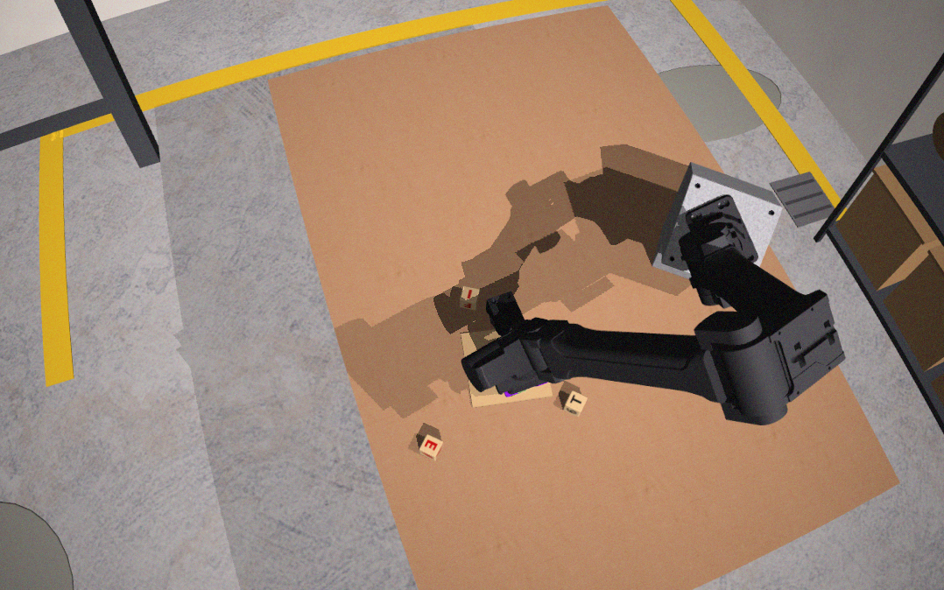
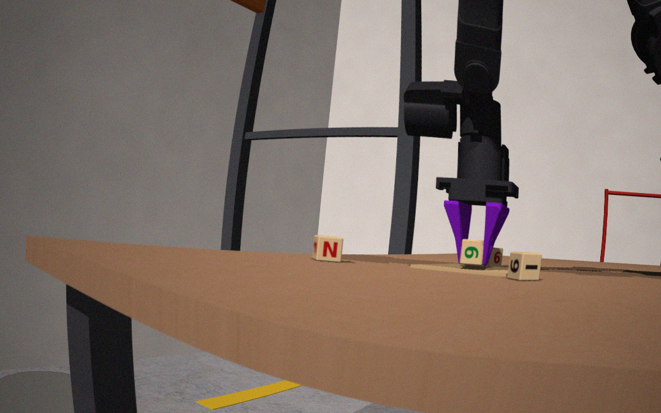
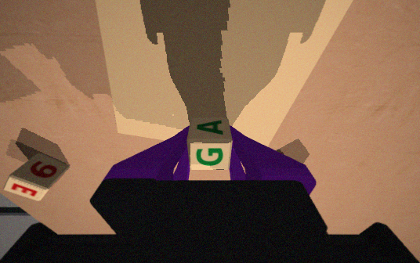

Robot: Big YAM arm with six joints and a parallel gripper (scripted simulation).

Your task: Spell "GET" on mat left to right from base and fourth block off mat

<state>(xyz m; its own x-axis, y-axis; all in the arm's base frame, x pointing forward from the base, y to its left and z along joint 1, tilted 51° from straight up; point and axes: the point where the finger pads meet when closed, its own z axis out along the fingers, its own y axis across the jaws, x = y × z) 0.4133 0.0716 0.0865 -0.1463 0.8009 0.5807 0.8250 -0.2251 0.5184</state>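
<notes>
Now: hand 50 mm to the left of the square mat, 20 mm above it and 10 mm short of it. From my hand the other things lie so: G block (10 mm above); then E block (160 mm ahead, 80 mm to the left).
</notes>
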